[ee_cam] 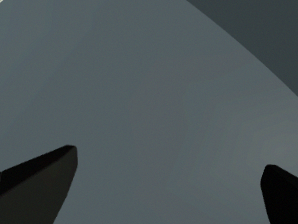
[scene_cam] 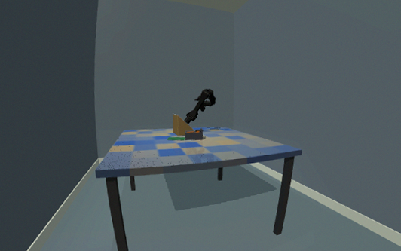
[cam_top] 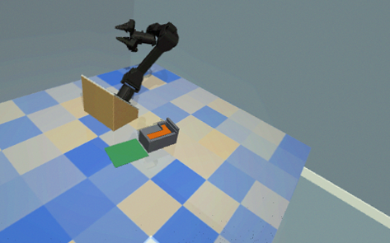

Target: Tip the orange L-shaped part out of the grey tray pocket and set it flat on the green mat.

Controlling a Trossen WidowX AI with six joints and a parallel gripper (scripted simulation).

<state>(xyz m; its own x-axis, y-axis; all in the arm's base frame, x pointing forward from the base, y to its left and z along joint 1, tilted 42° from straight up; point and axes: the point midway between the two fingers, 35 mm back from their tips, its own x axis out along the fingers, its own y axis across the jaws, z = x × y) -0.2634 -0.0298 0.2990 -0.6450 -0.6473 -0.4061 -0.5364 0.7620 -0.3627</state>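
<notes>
The orange L-shaped part lies 550 mm ahead of my gripper tip, 90 mm to the right of it and 270 mm below it. From my gripper tip the other things lie so: green mat: 530 mm ahead, 260 mm to the right, 330 mm below.
</notes>
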